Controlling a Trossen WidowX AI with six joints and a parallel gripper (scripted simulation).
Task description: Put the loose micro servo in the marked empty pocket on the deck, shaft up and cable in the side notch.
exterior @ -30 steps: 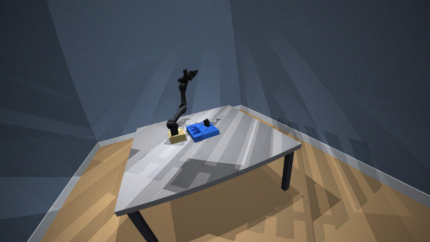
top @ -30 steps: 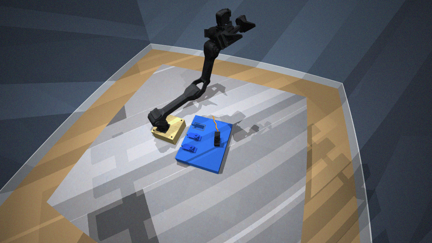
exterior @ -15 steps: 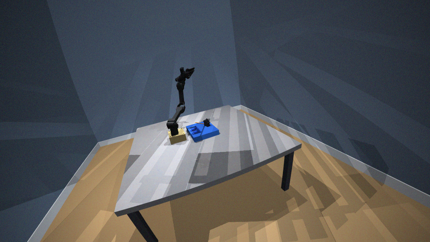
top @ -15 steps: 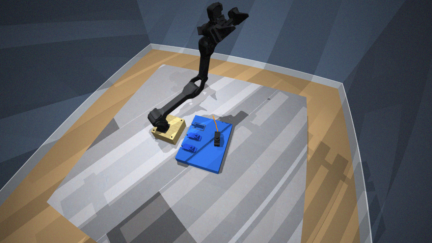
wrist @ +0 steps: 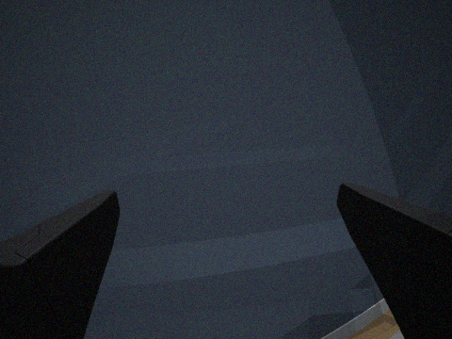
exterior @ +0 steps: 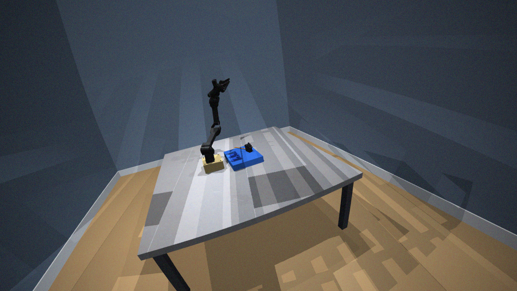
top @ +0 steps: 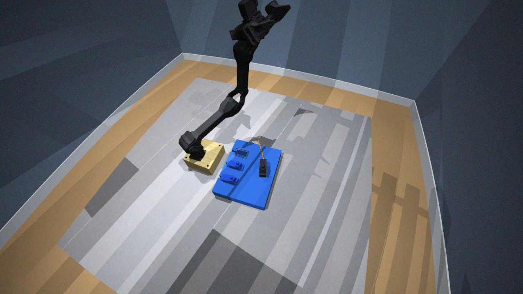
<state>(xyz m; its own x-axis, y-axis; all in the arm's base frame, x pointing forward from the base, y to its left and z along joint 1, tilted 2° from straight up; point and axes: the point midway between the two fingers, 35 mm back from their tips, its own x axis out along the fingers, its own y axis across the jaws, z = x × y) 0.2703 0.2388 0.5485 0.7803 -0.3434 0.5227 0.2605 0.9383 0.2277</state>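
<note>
Right now my gripper tip is 20 mm past the blue deck, 210 mm to the left of it and 600 mm above it.
</note>
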